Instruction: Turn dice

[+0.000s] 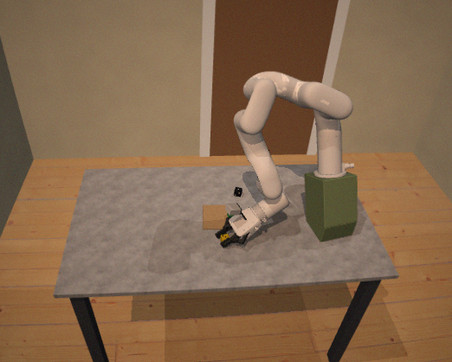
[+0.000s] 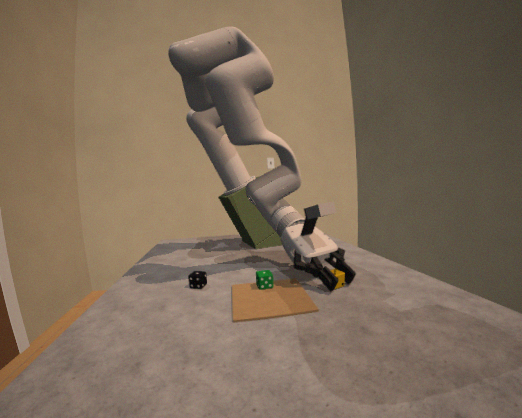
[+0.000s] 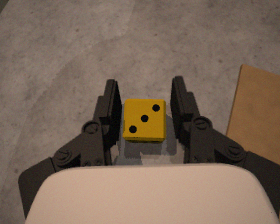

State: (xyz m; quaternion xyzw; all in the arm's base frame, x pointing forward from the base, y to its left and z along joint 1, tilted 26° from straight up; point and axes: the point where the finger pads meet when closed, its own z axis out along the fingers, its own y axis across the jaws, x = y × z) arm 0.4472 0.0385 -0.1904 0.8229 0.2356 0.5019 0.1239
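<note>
Now: hand 10 mm past the yellow die and 10 mm above it. From my hand the other things lie so: tan mat 140 mm to the right, 20 mm below, 10 mm behind; then green die 140 mm to the right, 50 mm behind, 10 mm below; then black die 270 mm to the right, 110 mm behind, 10 mm below.
</note>
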